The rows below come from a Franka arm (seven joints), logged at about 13 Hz.
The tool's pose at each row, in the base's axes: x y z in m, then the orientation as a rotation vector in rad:
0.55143, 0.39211, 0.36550, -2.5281, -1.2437, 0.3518
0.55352, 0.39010, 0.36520, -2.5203, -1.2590, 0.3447
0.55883, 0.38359, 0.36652, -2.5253, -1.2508, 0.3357
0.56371, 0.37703, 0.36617, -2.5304, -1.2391, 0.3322
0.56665, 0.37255, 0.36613, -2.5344, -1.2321, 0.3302
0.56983, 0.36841, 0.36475, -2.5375, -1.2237, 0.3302
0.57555, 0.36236, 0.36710, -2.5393, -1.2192, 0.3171
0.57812, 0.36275, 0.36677, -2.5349, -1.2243, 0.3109
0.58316, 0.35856, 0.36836, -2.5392, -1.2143, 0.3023
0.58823, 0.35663, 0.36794, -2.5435, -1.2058, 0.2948
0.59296, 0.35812, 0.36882, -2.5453, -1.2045, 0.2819
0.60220, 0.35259, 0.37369, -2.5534, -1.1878, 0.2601
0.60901, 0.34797, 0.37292, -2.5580, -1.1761, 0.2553
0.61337, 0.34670, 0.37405, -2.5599, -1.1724, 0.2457
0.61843, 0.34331, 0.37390, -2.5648, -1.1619, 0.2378
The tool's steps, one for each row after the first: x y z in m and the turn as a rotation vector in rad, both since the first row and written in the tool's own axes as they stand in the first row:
-0.00034, 0.00279, -0.00077, -0.0018, 0.0025, -0.0126
-0.00249, 0.00993, -0.00486, -0.0041, 0.0094, -0.0070
-0.00480, 0.01740, -0.00727, -0.0039, 0.0136, 0.0012
-0.00663, 0.02215, -0.00896, -0.0046, 0.0158, 0.0065
-0.00793, 0.02736, -0.00944, -0.0035, 0.0173, 0.0125
-0.00956, 0.03415, -0.01455, -0.0058, 0.0267, 0.0143
-0.00769, 0.03591, -0.01508, -0.0057, 0.0305, 0.0089
-0.00818, 0.04140, -0.01896, -0.0068, 0.0378, 0.0153
-0.00667, 0.04636, -0.02063, -0.0084, 0.0439, 0.0209
-0.00274, 0.04860, -0.02284, -0.0121, 0.0522, 0.0209
-0.00208, 0.05670, -0.03142, -0.0167, 0.0688, 0.0311
-0.00165, 0.06460, -0.03380, -0.0167, 0.0739, 0.0391
-0.00017, 0.06808, -0.03656, -0.0190, 0.0806, 0.0409
0.00014, 0.07377, -0.03871, -0.0205, 0.0873, 0.0480

